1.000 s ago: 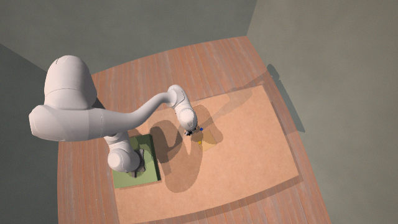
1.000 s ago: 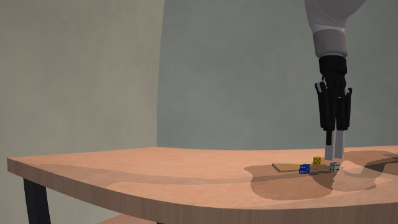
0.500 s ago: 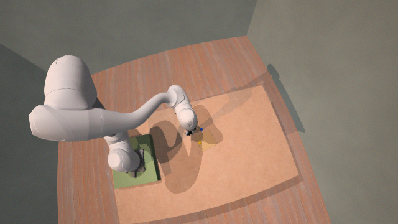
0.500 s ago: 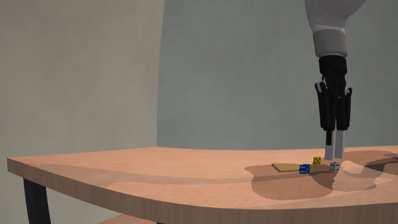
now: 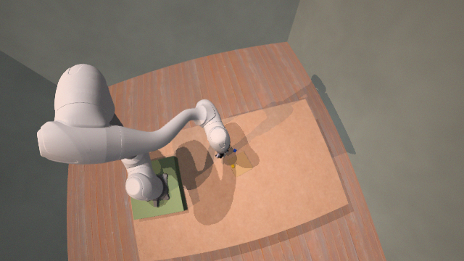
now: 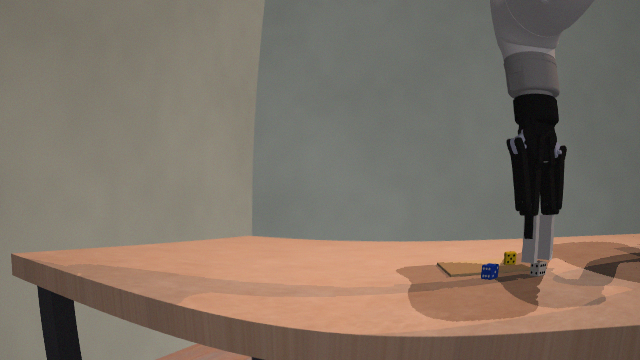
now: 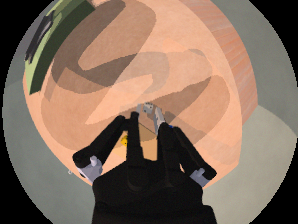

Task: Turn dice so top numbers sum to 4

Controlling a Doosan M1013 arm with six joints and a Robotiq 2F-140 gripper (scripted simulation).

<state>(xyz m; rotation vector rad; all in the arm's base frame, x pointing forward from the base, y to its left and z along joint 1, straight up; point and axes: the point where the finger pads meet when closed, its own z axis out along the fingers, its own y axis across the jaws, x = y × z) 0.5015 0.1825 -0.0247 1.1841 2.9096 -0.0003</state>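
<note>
My hand is 4 cm above the white die. From my hand the other things lie so: yellow die: 4 cm ahead, 9 cm to the right, 4 cm below; then tan mat: 9 cm ahead, 9 cm to the right, 5 cm below; then blue die: 8 cm ahead, 2 cm to the left, 4 cm below.
</note>
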